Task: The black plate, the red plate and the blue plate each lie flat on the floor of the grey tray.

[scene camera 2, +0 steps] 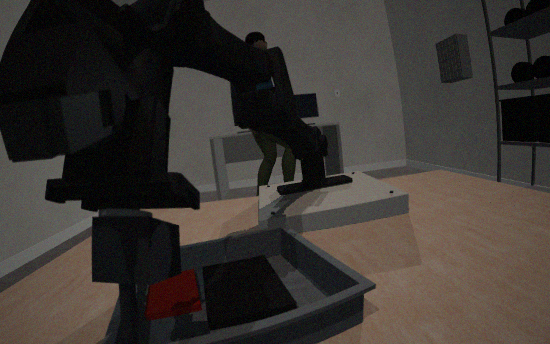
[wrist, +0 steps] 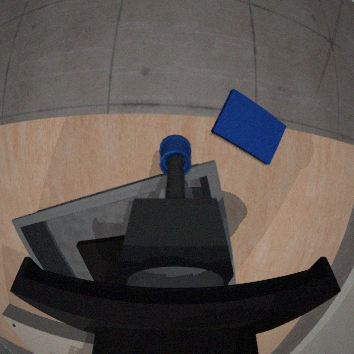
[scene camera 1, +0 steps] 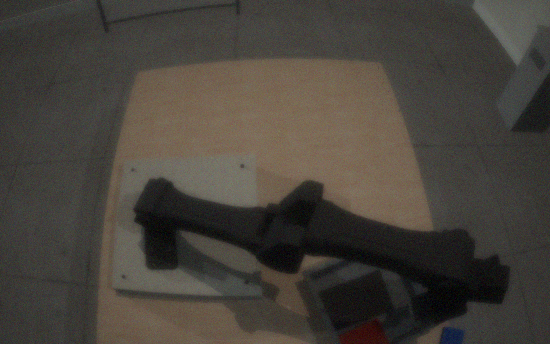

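Where they show: hand at its tool point: (wrist: 174,148); arm's base at its link origin: (scene camera 2: 315,186) (scene camera 1: 160,225).
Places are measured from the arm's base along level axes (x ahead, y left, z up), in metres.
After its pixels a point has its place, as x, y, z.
Note:
The grey tray (scene camera 1: 317,305) @[0.295, -0.209, 0.005] (scene camera 2: 325,320) @[0.500, -0.132, -0.019] (wrist: 100,200) @[0.520, -0.212, 0.005] stands on the table. The black plate (scene camera 1: 355,297) @[0.381, -0.201, -0.031] (scene camera 2: 247,292) @[0.408, -0.202, -0.031] (wrist: 102,255) @[0.430, -0.186, -0.031] lies flat on its floor. The smaller red plate (scene camera 1: 364,334) @[0.386, -0.290, -0.032] (scene camera 2: 172,300) @[0.408, -0.298, -0.032] is in the tray beside the black plate and looks flat; the wrist view does not show it. The blue plate (scene camera 1: 452,336) @[0.593, -0.359, -0.035] (wrist: 249,127) @[0.584, -0.375, -0.035] lies outside the tray, at the table's edge, one corner reaching past the edge in the wrist view. My suction cup (wrist: 175,150) holds nothing and hangs beside the tray's rim in the wrist view, apart from the blue plate.
The arm's base stands on a pale raised board (scene camera 1: 215,175) @[0.130, 0.109, 0.000] (scene camera 2: 340,212) @[0.209, -0.008, -0.015] (wrist: 50,325) @[0.210, 0.004, -0.027] beside the tray. The wooden table (scene camera 1: 280,110) @[0.302, 0.314, -0.045] ends just past the blue plate. In scene camera 2, a person, a desk and a shelf rack (scene camera 2: 498,115) stand in the background.

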